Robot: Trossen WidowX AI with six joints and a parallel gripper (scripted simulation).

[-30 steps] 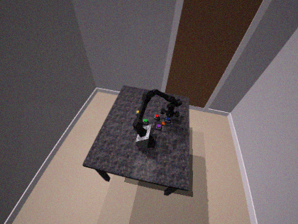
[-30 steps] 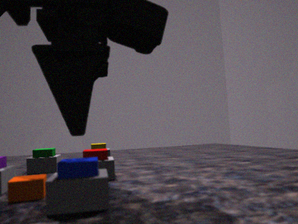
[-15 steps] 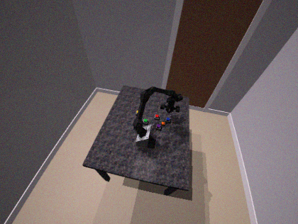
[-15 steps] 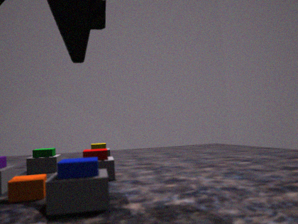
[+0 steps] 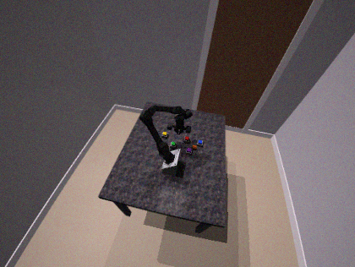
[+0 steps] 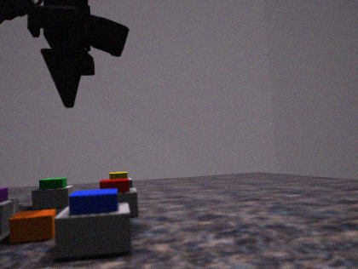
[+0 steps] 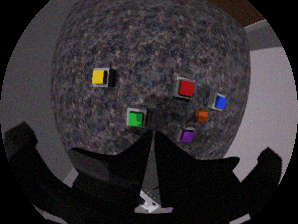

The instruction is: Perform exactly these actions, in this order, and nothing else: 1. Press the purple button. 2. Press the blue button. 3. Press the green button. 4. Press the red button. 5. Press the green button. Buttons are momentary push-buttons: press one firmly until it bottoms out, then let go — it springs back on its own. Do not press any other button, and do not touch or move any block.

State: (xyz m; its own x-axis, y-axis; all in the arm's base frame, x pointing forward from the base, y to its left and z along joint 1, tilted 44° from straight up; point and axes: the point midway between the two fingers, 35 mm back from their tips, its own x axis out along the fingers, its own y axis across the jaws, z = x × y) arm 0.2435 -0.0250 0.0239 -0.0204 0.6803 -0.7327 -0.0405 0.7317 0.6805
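Now: the green button 3 cm behind my gripper tip, 3 cm to the left of it and 11 cm below it. Round my gripper tip: purple button 6 cm behind, 11 cm to the right, 11 cm below; then red button 6 cm ahead, 7 cm to the right, 11 cm below; then yellow button 6 cm ahead, 14 cm to the left, 11 cm below.
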